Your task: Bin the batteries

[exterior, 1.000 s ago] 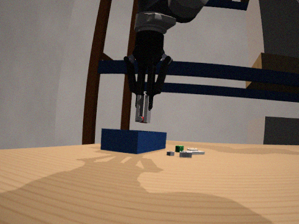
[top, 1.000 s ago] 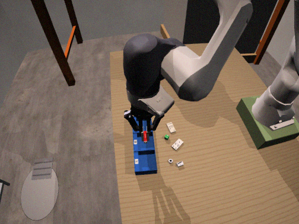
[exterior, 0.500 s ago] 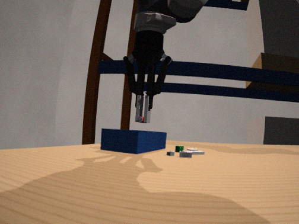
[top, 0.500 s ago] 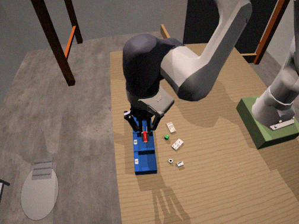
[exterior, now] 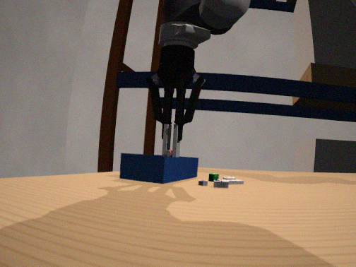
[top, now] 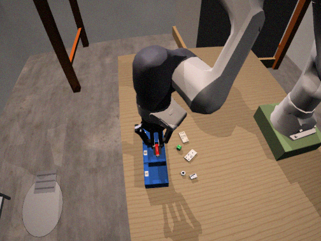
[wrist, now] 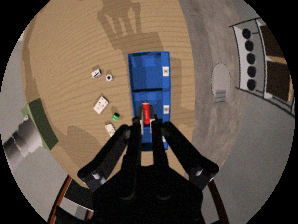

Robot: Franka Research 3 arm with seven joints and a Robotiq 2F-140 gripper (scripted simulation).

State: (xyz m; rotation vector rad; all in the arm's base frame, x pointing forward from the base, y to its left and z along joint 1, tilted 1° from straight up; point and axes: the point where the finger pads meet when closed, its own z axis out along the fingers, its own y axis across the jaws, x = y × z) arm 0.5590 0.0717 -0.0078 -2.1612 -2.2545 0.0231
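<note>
The blue bin is 1 cm ahead of my hand and 6 cm below it. From my hand the other things lie so: grey ring 9 cm behind, 8 cm to the left, 7 cm below; red battery 3 cm below; green cube 9 cm behind, 3 cm to the right, 7 cm below.
</note>
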